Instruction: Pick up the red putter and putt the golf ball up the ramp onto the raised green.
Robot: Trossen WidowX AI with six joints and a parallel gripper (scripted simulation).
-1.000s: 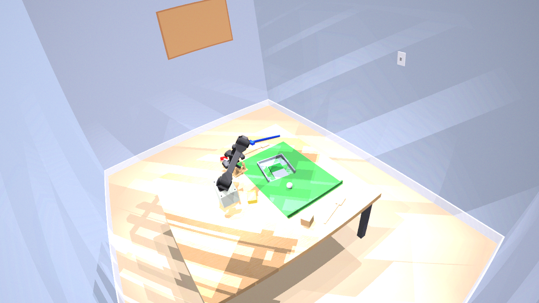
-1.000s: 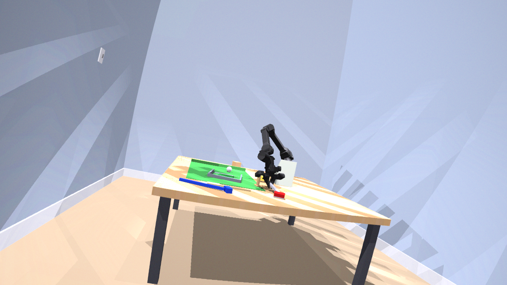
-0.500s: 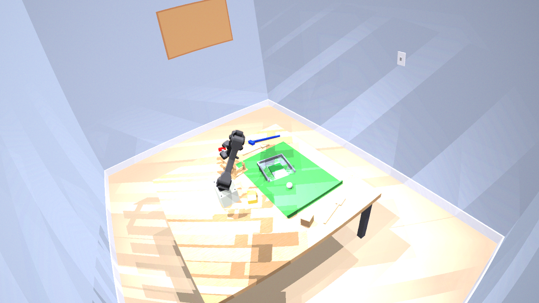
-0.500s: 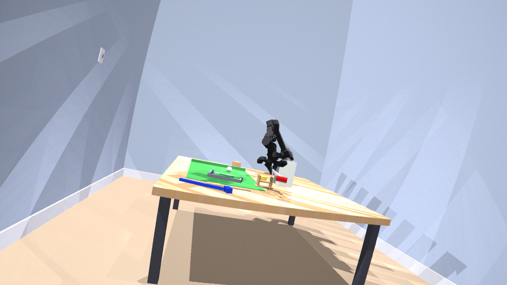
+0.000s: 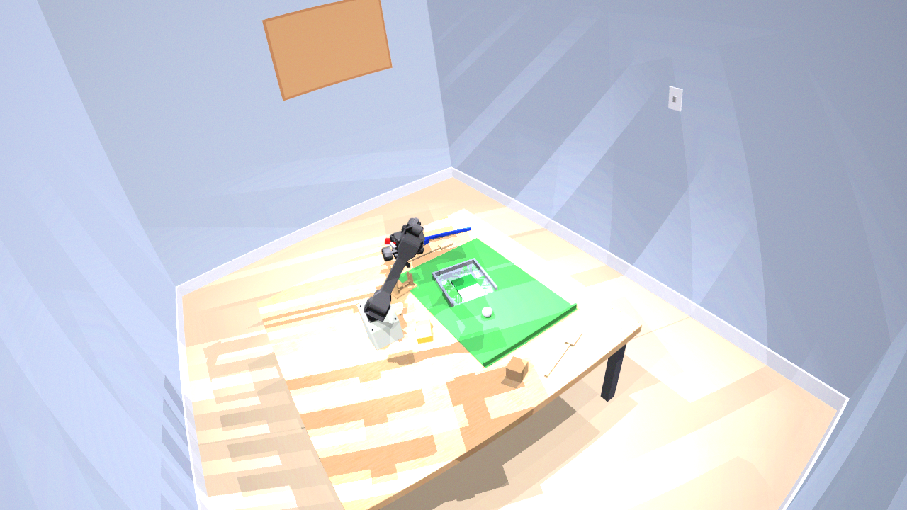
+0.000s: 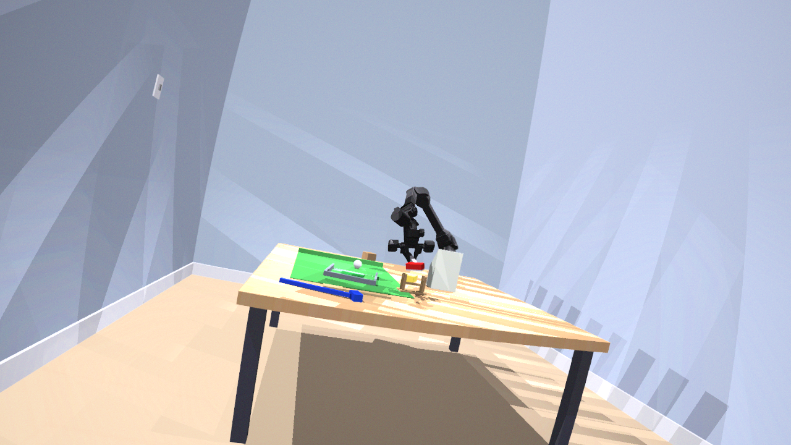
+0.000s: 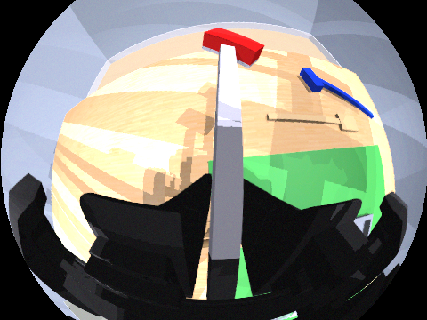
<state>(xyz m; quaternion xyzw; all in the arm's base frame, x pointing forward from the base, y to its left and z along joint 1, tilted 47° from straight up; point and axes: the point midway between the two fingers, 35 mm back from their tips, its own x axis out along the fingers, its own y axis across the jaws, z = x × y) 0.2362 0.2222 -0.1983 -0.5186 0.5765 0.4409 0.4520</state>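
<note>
Now: gripper tip 44 cm to the left of the white golf ball, 20 cm short of it and 10 cm above it. Also, from my gripper tip: blue putter (32 cm ahead, 22 cm to the left, 11 cm below); then yellow block (39 cm to the right, 11 cm below, 7 cm behind); then wooden rack (9 cm below, 8 cm to the right, 3 cm behind).
</note>
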